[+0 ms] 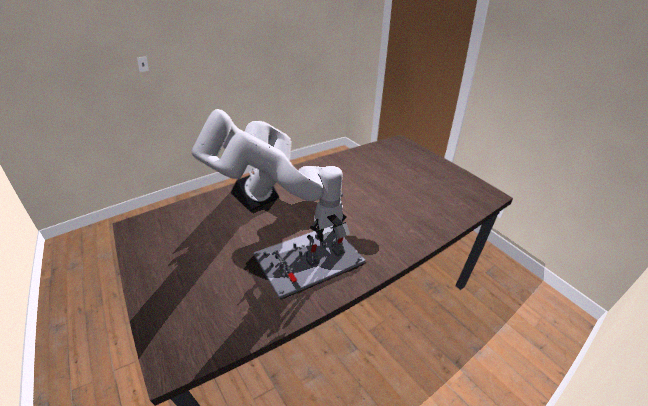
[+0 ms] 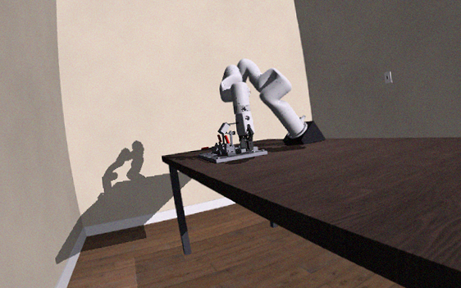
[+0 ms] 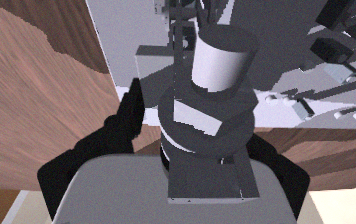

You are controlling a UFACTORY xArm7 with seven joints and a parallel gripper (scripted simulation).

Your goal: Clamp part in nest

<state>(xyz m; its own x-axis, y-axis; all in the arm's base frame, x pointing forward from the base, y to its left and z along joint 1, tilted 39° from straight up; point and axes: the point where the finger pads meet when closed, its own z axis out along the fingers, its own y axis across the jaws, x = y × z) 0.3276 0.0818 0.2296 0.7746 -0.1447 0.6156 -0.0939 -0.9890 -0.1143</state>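
Now: hand 1 cm above the grey flat part.
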